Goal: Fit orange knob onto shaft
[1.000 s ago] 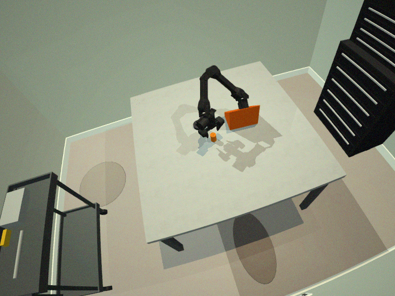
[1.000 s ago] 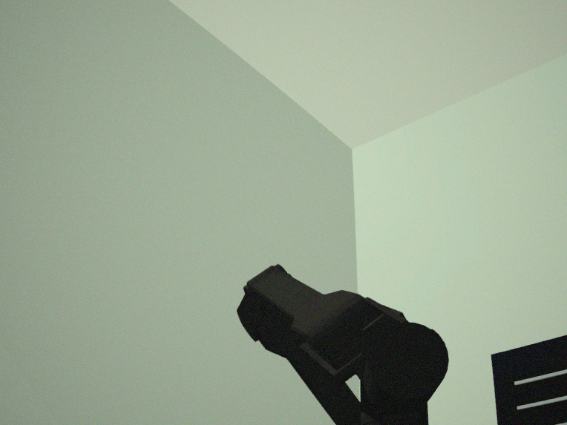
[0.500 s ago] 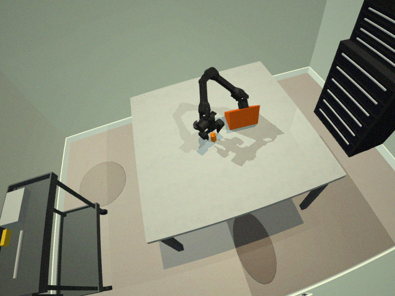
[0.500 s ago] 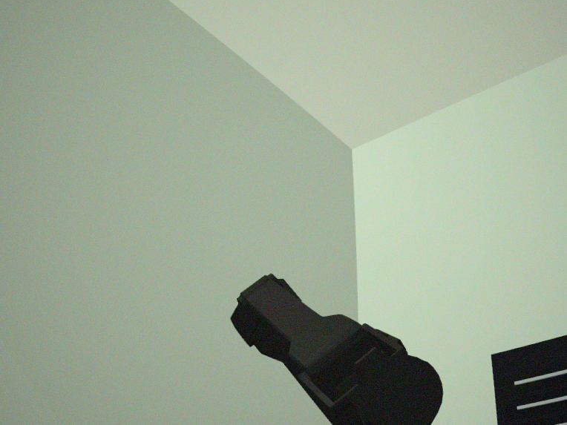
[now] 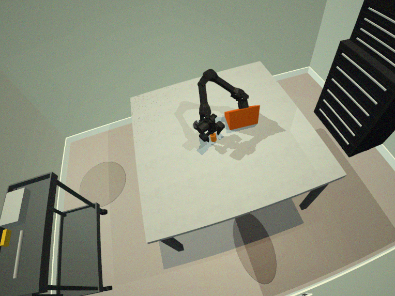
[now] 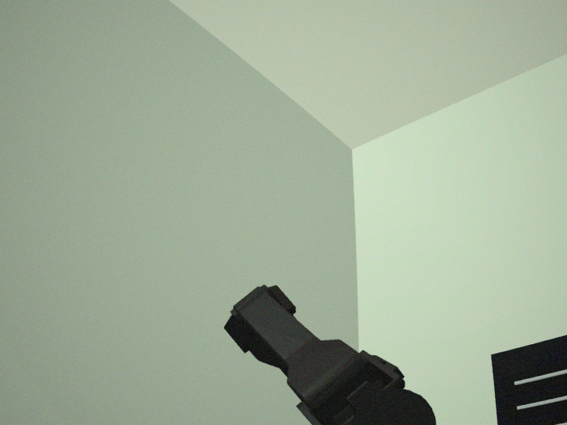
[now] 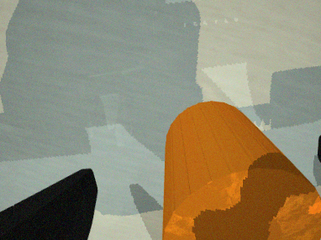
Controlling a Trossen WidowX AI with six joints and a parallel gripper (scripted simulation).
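Now: gripper tip 20 mm below the orange knob. Round my gripper tip: round black pedestal (160 mm to the right, 80 mm ahead, 10 mm above).
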